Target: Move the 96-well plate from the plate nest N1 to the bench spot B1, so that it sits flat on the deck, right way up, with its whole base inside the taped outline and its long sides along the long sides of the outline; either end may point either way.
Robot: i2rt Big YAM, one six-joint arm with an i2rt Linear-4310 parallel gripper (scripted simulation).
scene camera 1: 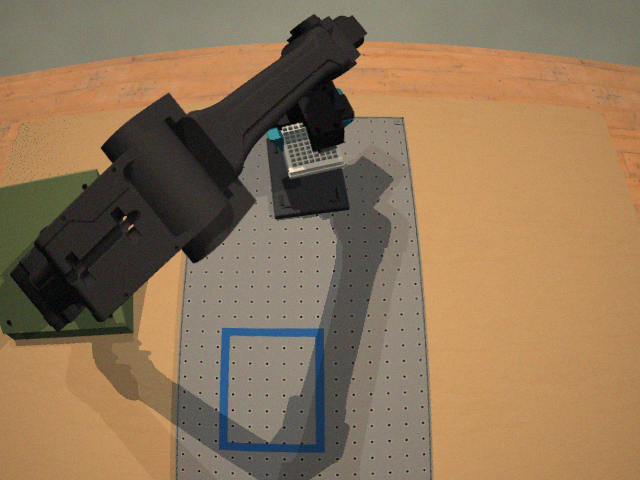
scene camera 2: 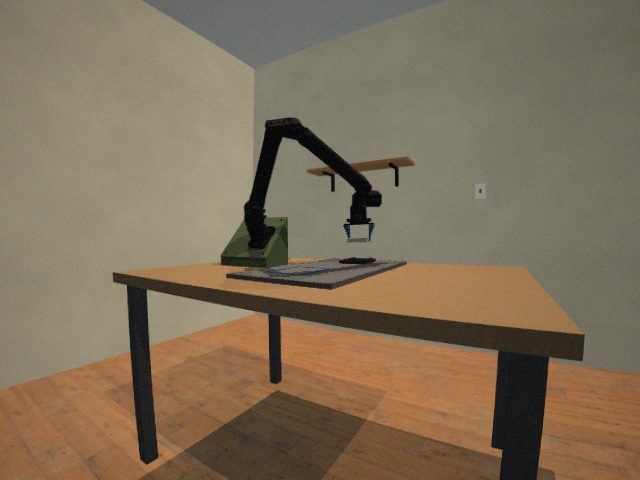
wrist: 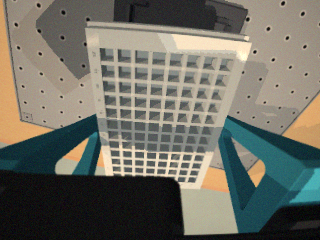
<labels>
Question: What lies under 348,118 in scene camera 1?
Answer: The gripper.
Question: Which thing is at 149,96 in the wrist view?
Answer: A white 96-well plate.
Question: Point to a dark plate nest N1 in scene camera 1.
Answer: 312,194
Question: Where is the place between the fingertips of the gripper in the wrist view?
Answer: At 160,120
</labels>
